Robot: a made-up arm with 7 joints. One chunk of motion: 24 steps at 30 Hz.
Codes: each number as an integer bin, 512 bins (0 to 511) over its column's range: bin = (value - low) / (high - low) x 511, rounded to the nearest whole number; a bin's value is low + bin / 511 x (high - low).
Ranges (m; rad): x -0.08..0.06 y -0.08..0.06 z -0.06..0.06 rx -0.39..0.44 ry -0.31..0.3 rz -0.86..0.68
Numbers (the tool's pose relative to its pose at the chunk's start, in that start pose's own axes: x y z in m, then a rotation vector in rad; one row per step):
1: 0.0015 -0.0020 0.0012 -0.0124 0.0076 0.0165
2: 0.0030 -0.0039 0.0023 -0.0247 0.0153 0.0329
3: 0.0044 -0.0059 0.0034 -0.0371 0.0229 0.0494
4: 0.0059 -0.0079 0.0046 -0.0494 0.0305 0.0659
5: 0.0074 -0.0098 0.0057 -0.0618 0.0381 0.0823
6: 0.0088 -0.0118 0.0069 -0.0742 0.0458 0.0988
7: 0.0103 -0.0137 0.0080 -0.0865 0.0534 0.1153
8: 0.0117 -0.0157 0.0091 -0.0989 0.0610 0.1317
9: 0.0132 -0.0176 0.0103 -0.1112 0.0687 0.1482
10: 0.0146 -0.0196 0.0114 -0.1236 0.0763 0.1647
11: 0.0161 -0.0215 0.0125 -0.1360 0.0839 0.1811
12: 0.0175 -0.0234 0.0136 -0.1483 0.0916 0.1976
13: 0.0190 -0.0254 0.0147 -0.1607 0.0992 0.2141
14: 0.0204 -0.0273 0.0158 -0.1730 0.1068 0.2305
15: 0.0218 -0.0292 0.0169 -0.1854 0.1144 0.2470
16: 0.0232 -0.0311 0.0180 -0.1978 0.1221 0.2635
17: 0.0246 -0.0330 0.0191 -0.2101 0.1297 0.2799
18: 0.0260 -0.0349 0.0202 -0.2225 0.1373 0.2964
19: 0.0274 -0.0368 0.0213 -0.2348 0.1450 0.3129
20: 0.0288 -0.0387 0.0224 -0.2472 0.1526 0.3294
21: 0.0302 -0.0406 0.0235 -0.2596 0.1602 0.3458
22: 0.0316 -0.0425 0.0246 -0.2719 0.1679 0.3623
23: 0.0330 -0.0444 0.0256 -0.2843 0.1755 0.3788
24: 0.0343 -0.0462 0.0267 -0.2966 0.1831 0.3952
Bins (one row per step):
1: 297 285 261 232 266 291
2: 303 278 265 225 273 296
3: 308 270 270 217 279 302
4: 314 263 275 210 285 307
5: 319 256 280 202 292 313
6: 324 249 285 194 298 318
7: 330 242 290 187 304 324
8: 335 235 294 179 311 329
9: 340 228 299 172 317 335
10: 345 220 304 164 324 340
11: 351 214 309 156 330 345
12: 356 207 313 149 336 351
13: 361 199 318 141 343 356
14: 366 192 323 134 349 362
15: 372 185 327 126 356 367
16: 377 178 332 118 362 373
17: 382 172 337 111 368 378
18: 387 165 342 103 375 384
19: 392 158 346 96 381 389
20: 397 151 351 88 388 395
21: 402 144 356 80 394 400
22: 407 137 360 73 400 406
23: 412 130 365 65 407 411
24: 417 123 369 58 413 416

